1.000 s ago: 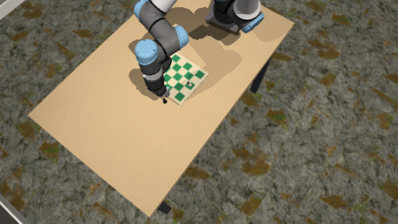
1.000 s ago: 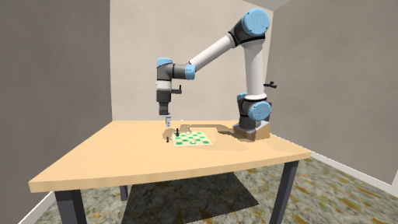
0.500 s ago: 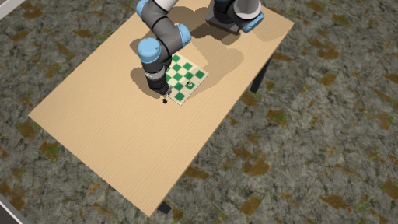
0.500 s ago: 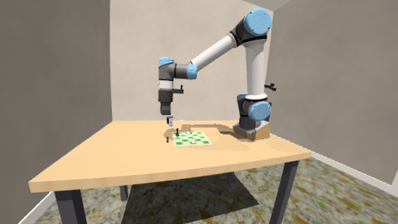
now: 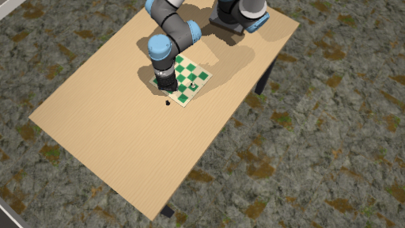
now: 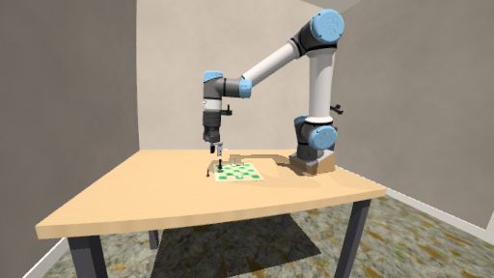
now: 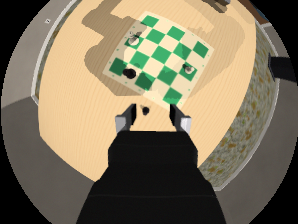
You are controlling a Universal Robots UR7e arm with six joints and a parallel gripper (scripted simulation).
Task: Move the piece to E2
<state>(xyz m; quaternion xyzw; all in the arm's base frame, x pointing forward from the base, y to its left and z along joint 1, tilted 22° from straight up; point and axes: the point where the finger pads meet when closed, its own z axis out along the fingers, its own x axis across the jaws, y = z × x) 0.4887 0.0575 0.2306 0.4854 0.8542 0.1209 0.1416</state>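
The small pale piece is 110 mm behind my hand, 30 mm to the left of it and 100 mm below it. Round my hand: chessboard: 100 mm behind, 40 mm to the right, 120 mm below; then small black piece: 30 mm ahead, 110 mm below.
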